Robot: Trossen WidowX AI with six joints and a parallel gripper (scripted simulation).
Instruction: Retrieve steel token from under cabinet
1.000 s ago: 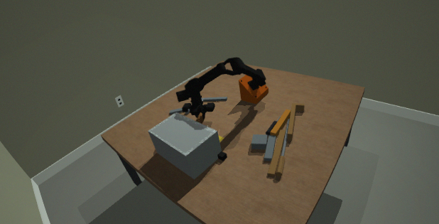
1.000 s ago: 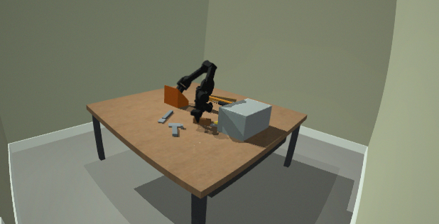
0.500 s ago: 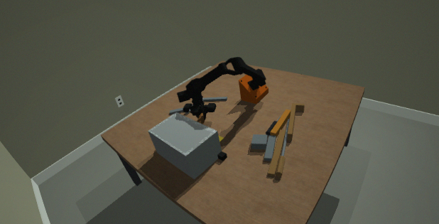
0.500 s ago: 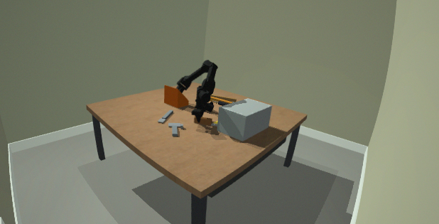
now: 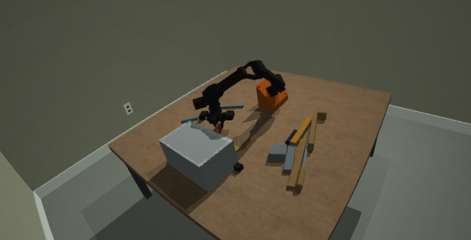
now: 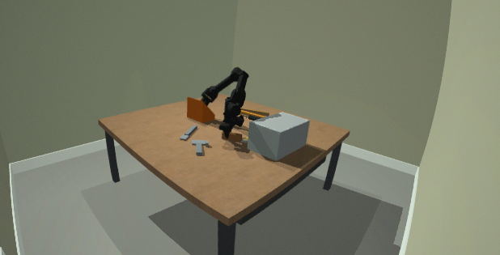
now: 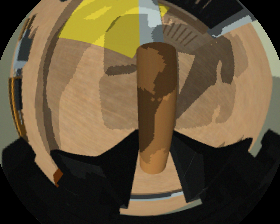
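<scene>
Now: the grey t-piece 20 cm to the right of my gripper tip. From my gripper tip the other things lie so: grey block 3 cm behind, 39 cm to the left, 1 cm above; then wooden stick 4 cm behind, 50 cm to the left; then orange bar 22 cm behind, 39 cm to the left, 1 cm above.
</scene>
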